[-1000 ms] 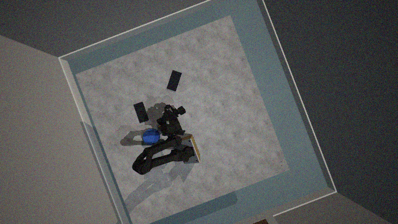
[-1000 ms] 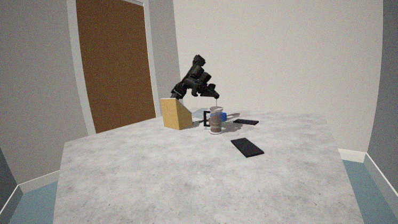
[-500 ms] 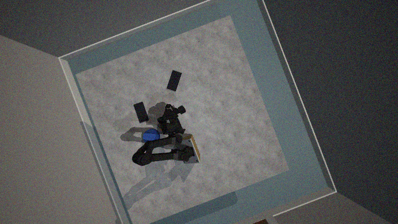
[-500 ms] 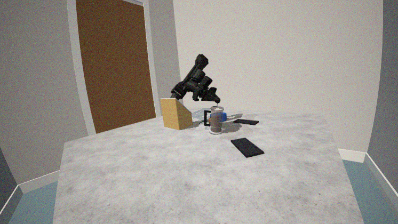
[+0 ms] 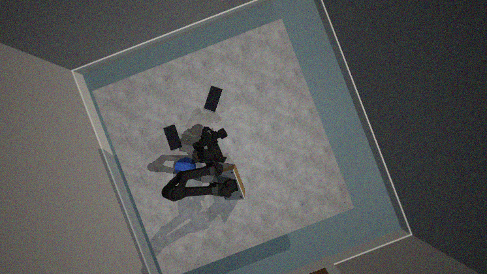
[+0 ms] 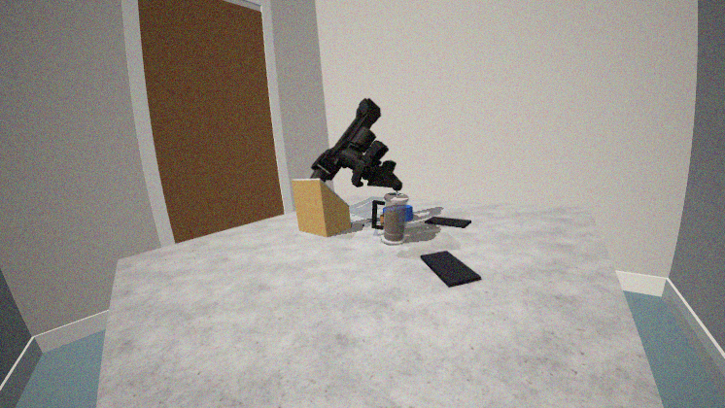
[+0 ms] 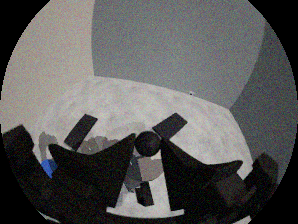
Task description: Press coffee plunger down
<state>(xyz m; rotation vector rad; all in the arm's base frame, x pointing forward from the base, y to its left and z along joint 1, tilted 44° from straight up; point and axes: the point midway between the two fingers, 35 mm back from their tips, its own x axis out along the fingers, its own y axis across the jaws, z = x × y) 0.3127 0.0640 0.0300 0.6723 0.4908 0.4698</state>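
The coffee press is 80 mm below my gripper tip, 40 mm behind it and 10 mm to the right of it.
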